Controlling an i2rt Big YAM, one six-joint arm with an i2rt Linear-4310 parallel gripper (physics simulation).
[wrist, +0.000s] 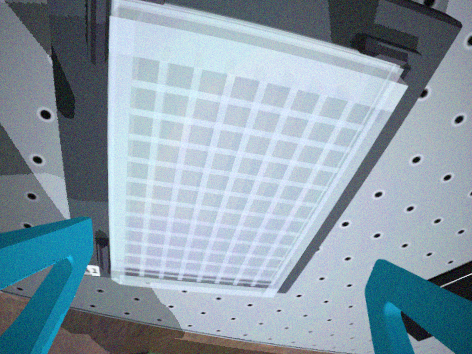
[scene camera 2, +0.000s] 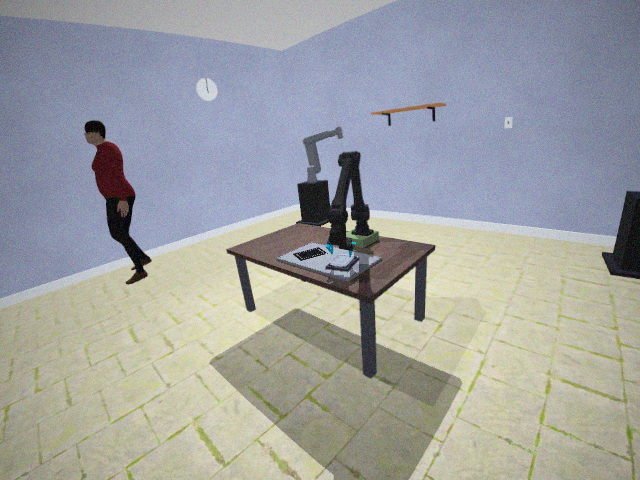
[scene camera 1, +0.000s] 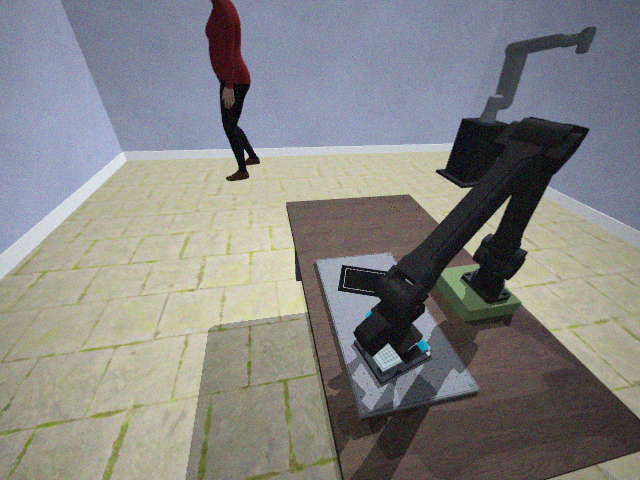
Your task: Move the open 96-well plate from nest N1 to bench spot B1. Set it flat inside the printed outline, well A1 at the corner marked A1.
Labels:
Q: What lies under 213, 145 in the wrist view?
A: A 96-well plate.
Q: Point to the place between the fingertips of my gripper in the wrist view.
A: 232, 256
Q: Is my gripper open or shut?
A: Open.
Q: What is my gripper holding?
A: Nothing.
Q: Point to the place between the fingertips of my gripper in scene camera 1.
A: At 393, 338

